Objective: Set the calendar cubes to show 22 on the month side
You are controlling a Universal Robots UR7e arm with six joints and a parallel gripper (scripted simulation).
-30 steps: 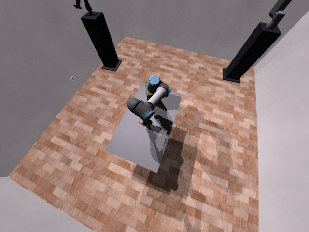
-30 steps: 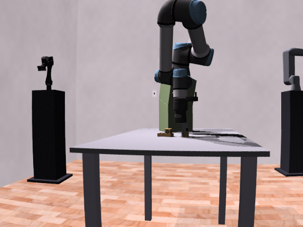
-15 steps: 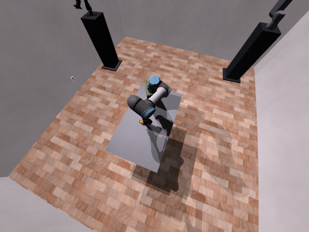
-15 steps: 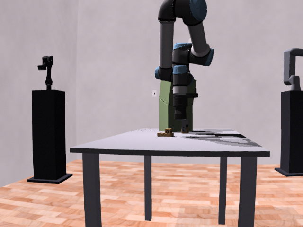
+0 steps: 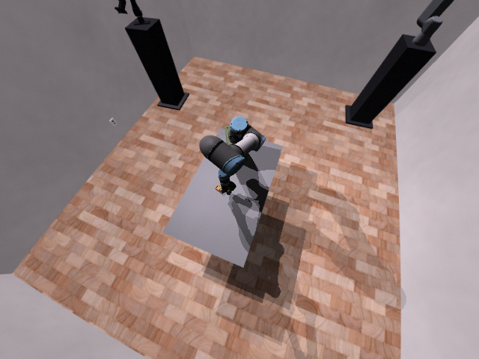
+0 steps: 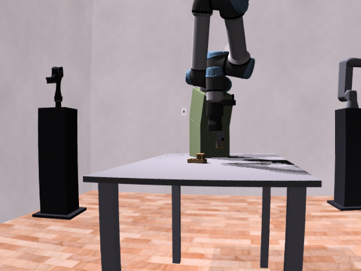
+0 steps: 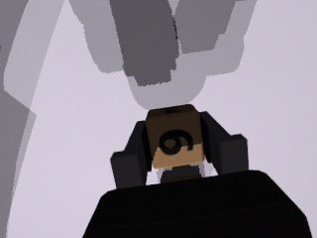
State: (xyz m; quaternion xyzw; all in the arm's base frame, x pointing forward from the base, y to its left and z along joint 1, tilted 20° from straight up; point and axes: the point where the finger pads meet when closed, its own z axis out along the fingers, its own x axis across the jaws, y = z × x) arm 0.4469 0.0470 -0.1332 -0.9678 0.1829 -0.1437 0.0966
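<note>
The wooden tray lies 100 mm to the right of my hand, 90 mm below it and 40 mm behind it.
</note>
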